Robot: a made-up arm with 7 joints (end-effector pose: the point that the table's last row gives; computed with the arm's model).
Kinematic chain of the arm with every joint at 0, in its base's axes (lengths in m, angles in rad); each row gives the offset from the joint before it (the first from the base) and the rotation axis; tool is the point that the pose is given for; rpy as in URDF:
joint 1: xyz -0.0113 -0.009 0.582 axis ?
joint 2: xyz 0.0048 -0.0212 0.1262 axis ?
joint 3: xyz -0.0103 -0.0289 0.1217 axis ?
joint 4: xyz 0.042 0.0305 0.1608 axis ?
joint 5: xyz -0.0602 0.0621 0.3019 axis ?
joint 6: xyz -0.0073 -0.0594 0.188 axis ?
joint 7: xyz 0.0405 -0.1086 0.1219 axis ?
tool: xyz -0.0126 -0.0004 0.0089 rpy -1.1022 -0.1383 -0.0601
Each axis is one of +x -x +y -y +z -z.
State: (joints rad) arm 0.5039 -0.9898 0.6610 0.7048 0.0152 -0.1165 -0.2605
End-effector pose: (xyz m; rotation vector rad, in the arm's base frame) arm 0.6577 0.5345 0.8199 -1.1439 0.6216 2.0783
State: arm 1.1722 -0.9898 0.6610 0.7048 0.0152 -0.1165 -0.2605
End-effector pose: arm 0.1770 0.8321 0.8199 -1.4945 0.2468 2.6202
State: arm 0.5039 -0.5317 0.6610 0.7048 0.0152 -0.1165 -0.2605
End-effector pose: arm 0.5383 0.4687 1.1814 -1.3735 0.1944 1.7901
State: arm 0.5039 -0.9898 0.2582 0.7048 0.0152 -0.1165 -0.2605
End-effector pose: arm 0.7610 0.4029 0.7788 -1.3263 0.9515 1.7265
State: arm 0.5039 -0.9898 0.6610 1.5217 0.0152 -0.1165 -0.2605
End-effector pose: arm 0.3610 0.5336 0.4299 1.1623 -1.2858 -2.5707
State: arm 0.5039 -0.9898 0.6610 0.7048 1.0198 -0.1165 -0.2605
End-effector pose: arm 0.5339 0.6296 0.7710 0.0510 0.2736 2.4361
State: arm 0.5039 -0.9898 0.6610 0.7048 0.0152 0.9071 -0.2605
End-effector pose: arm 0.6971 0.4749 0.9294 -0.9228 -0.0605 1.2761
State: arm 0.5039 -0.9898 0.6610 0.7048 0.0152 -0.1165 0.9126
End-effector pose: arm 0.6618 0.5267 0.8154 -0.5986 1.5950 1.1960
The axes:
joint 1: +z
joint 2: -y
joint 3: +z
joint 4: +y
joint 5: +z
joint 6: -y
joint 7: +x

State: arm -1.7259 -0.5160 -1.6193 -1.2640 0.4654 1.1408 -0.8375
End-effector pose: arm 0.4465 -0.1940 1.0733 2.0687 -0.8754 0.0387
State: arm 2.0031 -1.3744 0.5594 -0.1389 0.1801 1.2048 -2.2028
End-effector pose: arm -0.1472 0.7915 0.9750 -1.0765 -2.5378 0.6311
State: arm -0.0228 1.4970 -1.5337 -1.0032 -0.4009 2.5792 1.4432
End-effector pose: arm -0.3160 0.3597 0.6733 1.5892 0.9127 0.9347
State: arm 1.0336 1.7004 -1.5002 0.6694 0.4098 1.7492 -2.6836
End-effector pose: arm -0.1014 -0.7891 0.5149 -1.2960 1.2923 -1.1481
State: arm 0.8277 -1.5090 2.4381 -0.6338 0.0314 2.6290 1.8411
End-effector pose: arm 0.4908 0.2634 0.4577 2.3895 -0.3279 -1.5321
